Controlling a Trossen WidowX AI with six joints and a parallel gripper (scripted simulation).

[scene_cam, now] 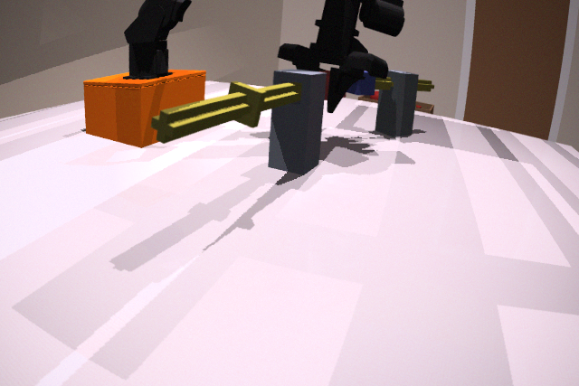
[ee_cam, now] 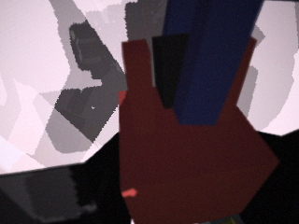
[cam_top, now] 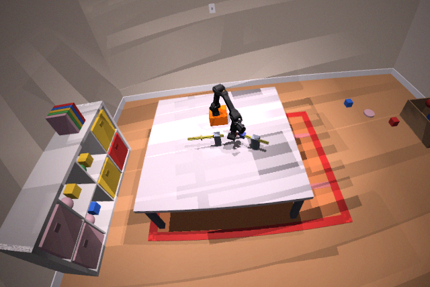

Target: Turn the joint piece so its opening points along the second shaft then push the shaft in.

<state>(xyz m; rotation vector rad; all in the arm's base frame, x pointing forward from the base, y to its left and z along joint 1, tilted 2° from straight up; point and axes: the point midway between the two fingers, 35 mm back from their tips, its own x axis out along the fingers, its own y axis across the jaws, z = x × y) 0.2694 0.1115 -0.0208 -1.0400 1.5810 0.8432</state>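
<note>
Right now my gripper tip is 1 cm short of the red joint piece, 2 cm to the right of it and 4 cm below it.
</note>
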